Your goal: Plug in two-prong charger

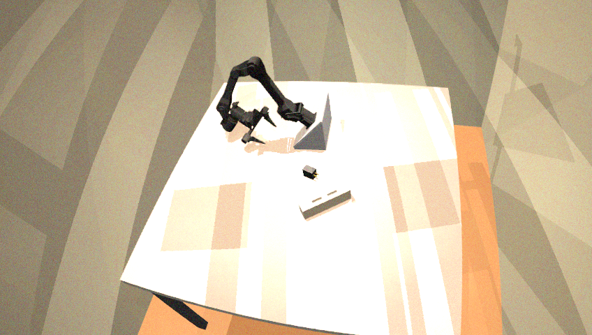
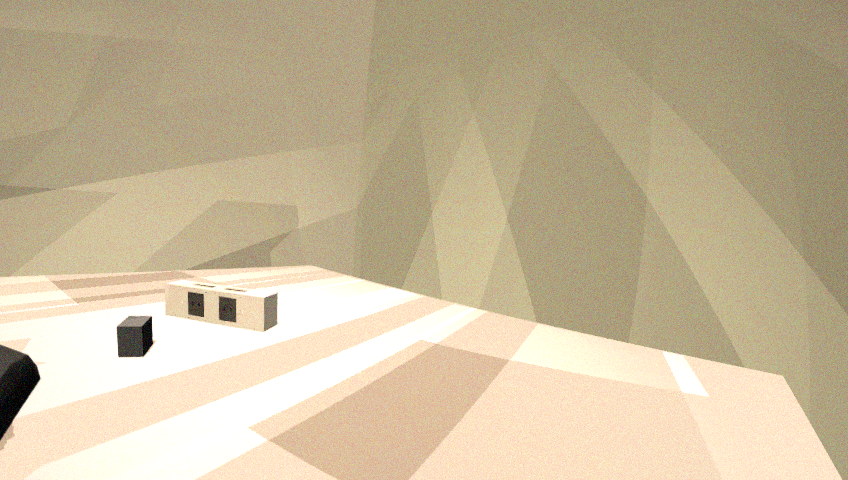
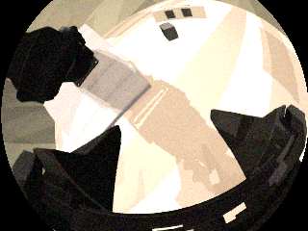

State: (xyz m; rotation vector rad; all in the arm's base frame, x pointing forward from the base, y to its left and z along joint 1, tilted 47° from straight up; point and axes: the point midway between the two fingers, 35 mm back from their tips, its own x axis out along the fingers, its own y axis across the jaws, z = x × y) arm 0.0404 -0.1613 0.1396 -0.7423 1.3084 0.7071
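Now: the charger 18 cm ahead of my gripper tip, 21 cm to the left of it and 5 cm below it.
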